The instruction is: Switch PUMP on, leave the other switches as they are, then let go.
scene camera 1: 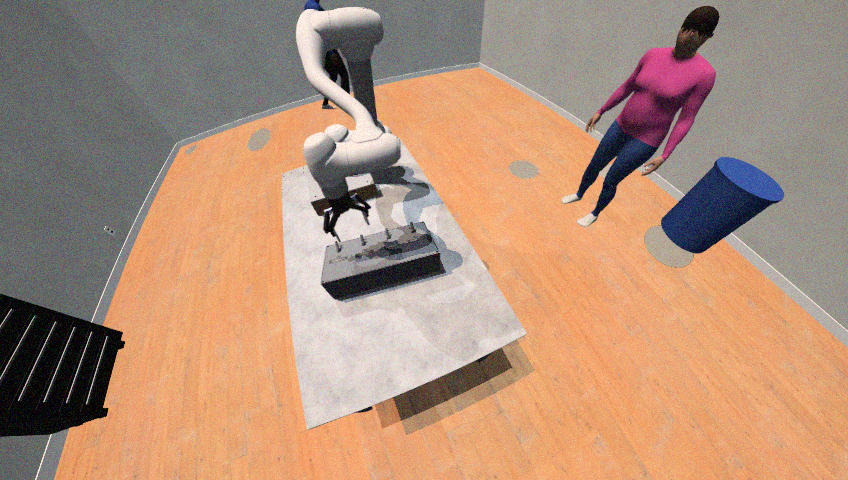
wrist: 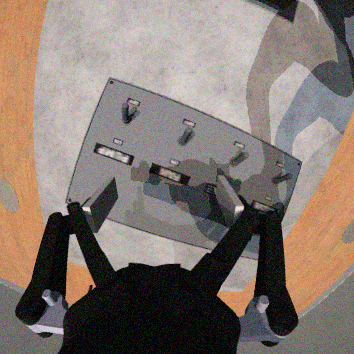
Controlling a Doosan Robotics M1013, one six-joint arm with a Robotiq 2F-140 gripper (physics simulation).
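Places are measured from the arm's base along level axes (x right, y down, z ahead), in centimetres.
Where they show: gripper, fingertip midpoint: (scene camera 1: pixel 353 231) (wrist: pixel 165 186).
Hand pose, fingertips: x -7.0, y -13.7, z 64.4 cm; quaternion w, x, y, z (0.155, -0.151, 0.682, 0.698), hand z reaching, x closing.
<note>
Things, the pixels of their centre, and the offset from my fingertips. "spot": a spot on its surface instead. Level surfaces: height alone.
- grey switch box, body centre: (wrist: pixel 194 174) (scene camera 1: pixel 379 256) dy +17.5, dx -7.4, dz +3.1 cm
- leftmost lever, surface spot: (wrist: pixel 130 112) spot: dy +15.3, dx +10.7, dz -4.5 cm
- rightmost lever, body centre: (wrist: pixel 282 178) (scene camera 1: pixel 412 226) dy +12.6, dx -24.9, dz -6.2 cm
- window, surface spot: (wrist: pixel 114 154) spot: dy +12.2, dx +10.3, dz +3.9 cm
- pale grey table, surface height: dy +23.3 cm
A grey switch box (scene camera 1: pixel 383 276) (wrist: pixel 160 112) stands on the table. Its top has a row of several small levers, from the leftmost lever (scene camera 1: pixel 338 245) (wrist: pixel 130 112) to the rightmost lever (scene camera 1: pixel 412 227) (wrist: pixel 282 177). Pale labels beside them are too small to read, so I cannot tell which is PUMP. A second row holds slotted windows, one window (wrist: pixel 114 154) at the left and another window (wrist: pixel 170 174) near the middle. My gripper (scene camera 1: pixel 352 231) (wrist: pixel 165 186) is open and empty, above the box's left part in the scene view, apart from the levers.
The box stands on a pale grey table (scene camera 1: pixel 351 362). A brown block (scene camera 1: pixel 368 190) lies behind the gripper. A person in pink (scene camera 1: pixel 669 98) and a blue barrel (scene camera 1: pixel 720 208) stand right of the table. Another person (scene camera 1: pixel 337 68) is partly hidden behind the arm. A black slatted object (scene camera 1: pixel 59 362) is at the left.
</note>
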